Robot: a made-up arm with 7 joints.
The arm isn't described. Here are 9 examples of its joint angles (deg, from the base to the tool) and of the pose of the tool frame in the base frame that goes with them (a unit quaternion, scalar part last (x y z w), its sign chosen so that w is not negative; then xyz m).
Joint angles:
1: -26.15 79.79 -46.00 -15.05 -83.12 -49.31 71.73
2: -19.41 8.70 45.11 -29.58 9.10 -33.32 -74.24
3: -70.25 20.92 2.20 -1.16 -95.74 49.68 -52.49
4: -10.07 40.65 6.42 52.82 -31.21 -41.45 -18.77
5: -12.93 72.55 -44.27 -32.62 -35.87 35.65 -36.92
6: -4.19 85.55 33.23 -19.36 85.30 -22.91 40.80
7: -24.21 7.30 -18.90 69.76 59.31 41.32 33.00
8: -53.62 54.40 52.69 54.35 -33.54 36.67 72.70
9: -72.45 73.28 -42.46 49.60 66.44 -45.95 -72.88
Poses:
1: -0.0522 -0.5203 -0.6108 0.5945 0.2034 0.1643 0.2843
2: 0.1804 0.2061 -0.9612 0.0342 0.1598 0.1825 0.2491
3: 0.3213 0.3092 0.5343 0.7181 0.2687 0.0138 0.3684
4: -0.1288 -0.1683 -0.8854 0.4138 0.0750 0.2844 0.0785
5: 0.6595 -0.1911 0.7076 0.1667 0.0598 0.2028 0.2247
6: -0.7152 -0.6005 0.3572 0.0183 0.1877 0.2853 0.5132
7: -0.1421 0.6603 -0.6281 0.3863 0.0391 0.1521 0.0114
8: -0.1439 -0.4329 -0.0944 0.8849 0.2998 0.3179 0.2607
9: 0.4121 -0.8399 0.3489 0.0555 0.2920 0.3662 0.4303
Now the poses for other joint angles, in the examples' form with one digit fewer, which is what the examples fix.
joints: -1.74 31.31 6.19 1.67 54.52 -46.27 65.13
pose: 0.489 -0.043 -0.831 0.263 0.153 0.192 0.125
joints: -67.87 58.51 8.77 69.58 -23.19 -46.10 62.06
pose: 0.481 -0.465 -0.355 0.653 0.349 0.344 0.347
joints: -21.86 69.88 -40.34 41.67 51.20 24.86 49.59
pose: 0.303 0.753 -0.511 0.282 0.124 0.440 0.270
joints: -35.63 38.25 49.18 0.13 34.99 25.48 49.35
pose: 0.406 -0.050 -0.297 0.863 0.213 0.337 0.271
